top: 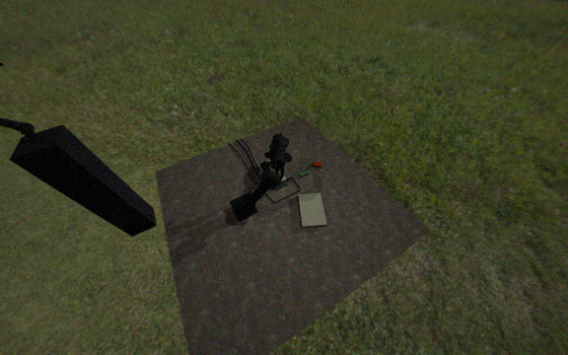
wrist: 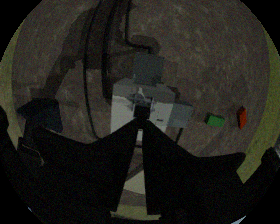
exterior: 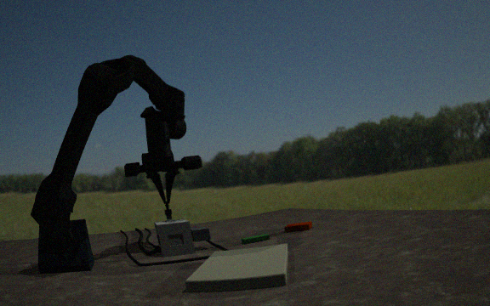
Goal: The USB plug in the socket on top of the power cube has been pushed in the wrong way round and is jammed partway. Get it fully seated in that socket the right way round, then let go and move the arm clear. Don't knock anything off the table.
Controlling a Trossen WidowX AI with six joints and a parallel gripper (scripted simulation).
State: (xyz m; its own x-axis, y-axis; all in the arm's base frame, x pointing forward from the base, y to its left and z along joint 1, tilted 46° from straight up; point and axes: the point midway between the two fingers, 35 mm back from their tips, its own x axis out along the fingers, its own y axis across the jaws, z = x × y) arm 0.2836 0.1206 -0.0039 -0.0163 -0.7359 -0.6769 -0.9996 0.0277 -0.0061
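Now: gripper tip 20 mm above the dark USB plug. From my gripper tip the other things lie so: green piece: 190 mm ahead, 110 mm below, 30 mm to the right; flat pale slab: 290 mm to the right, 110 mm below, 70 mm ahead; orange piece: 320 mm ahead, 110 mm below, 10 mm to the right.
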